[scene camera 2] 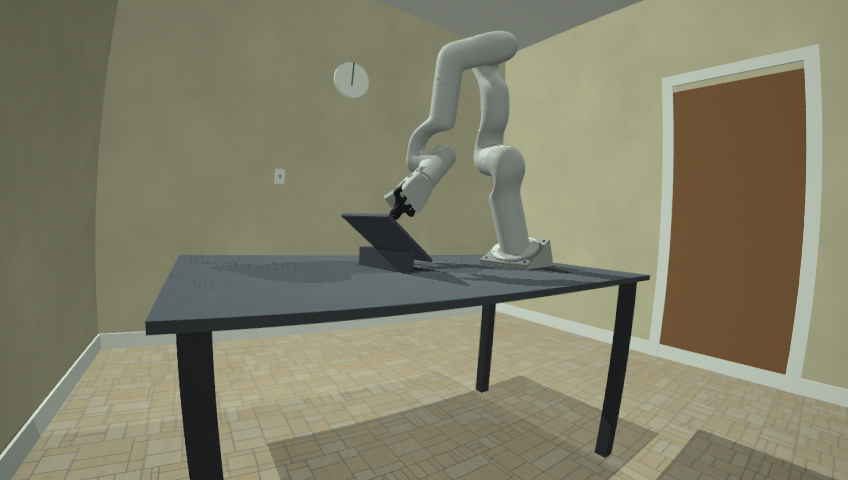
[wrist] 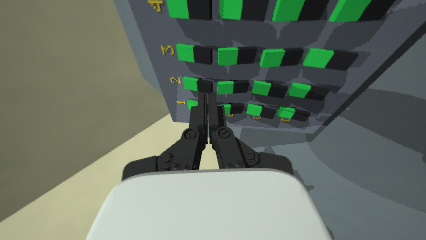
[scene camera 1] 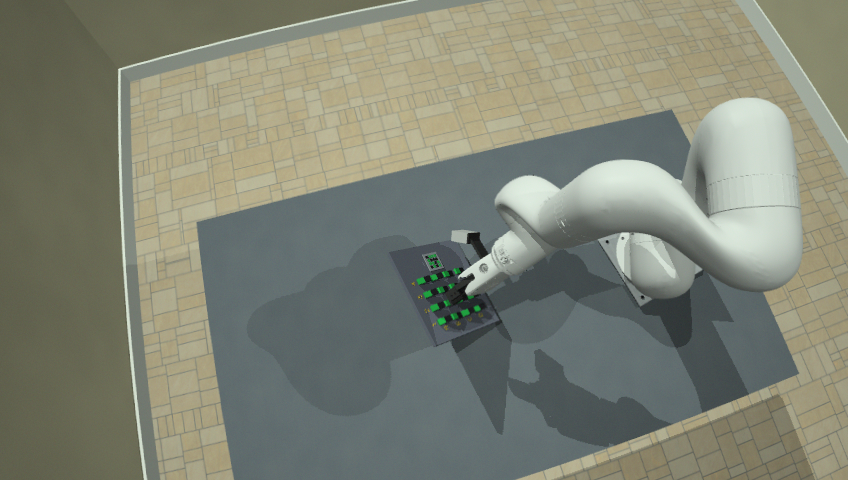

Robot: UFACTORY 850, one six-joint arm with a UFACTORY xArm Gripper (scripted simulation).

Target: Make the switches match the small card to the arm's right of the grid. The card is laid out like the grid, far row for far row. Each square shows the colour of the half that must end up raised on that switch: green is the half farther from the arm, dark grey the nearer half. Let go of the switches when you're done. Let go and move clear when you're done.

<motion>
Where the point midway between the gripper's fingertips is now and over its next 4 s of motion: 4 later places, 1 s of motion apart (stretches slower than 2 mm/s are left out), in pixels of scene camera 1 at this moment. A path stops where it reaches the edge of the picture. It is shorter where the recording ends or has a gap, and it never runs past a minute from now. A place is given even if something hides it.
My gripper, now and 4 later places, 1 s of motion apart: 450, 298; 443, 303; 443, 303; 446, 290; 441, 286
</motion>
